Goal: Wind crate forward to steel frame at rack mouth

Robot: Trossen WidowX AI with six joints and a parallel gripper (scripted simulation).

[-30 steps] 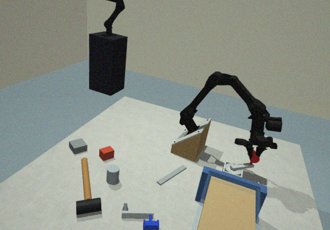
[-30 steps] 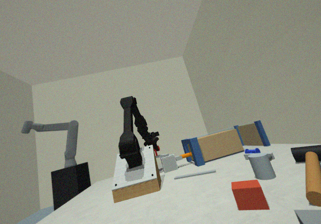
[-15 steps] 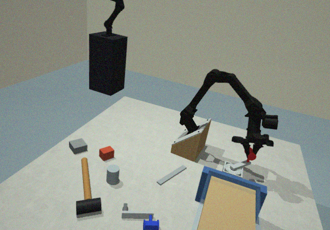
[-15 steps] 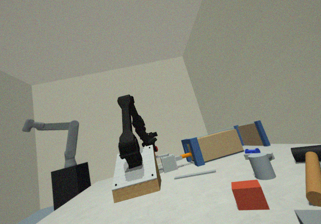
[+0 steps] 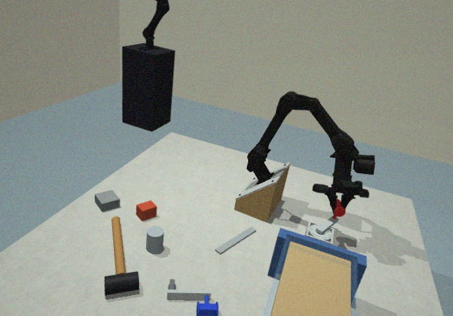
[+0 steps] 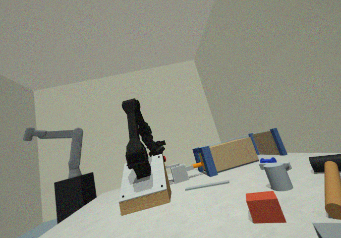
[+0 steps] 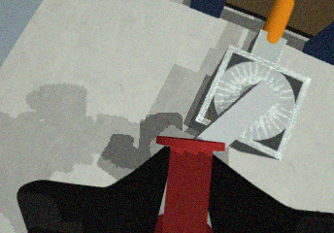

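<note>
Right now the red-knobbed crank handle is 20 mm ahead of my gripper tip, 20 mm to the right of it and 30 mm below it. Round my gripper tip: blue steel frame (240 mm ahead, 30 mm to the right, 30 mm below); then red knob (20 mm behind, 10 mm to the right); then winch (60 mm ahead, 50 mm to the right, 100 mm below).
</note>
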